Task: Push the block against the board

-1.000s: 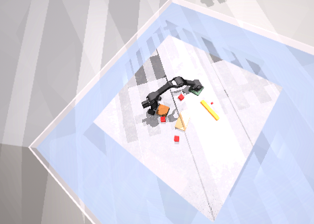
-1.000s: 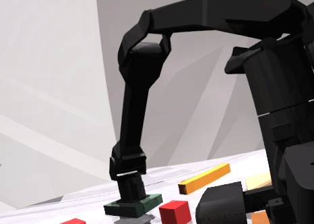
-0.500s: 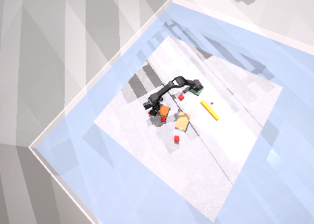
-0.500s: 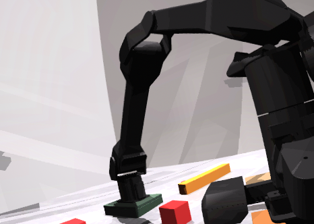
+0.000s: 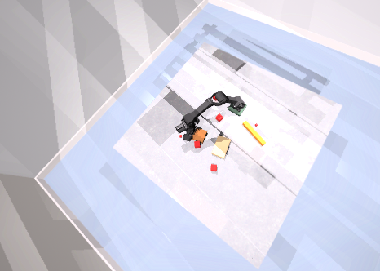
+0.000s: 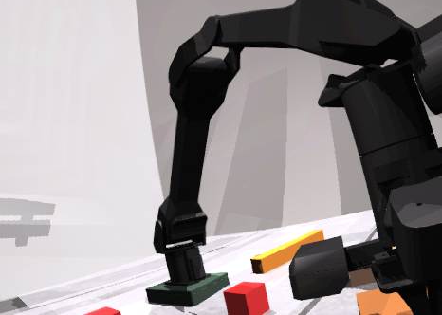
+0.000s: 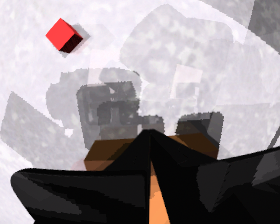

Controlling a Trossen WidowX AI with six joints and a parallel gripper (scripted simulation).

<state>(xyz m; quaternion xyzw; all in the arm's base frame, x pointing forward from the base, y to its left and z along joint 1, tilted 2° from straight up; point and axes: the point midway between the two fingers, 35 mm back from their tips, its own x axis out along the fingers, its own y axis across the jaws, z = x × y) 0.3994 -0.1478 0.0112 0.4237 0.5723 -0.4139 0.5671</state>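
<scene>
My gripper tip is now 20 mm past the orange square block and 60 mm to the right of it. Also, from my gripper tip: pale tan block: 60 mm behind, 240 mm to the left; long yellow-orange bar: 290 mm behind, 370 mm to the left.
</scene>
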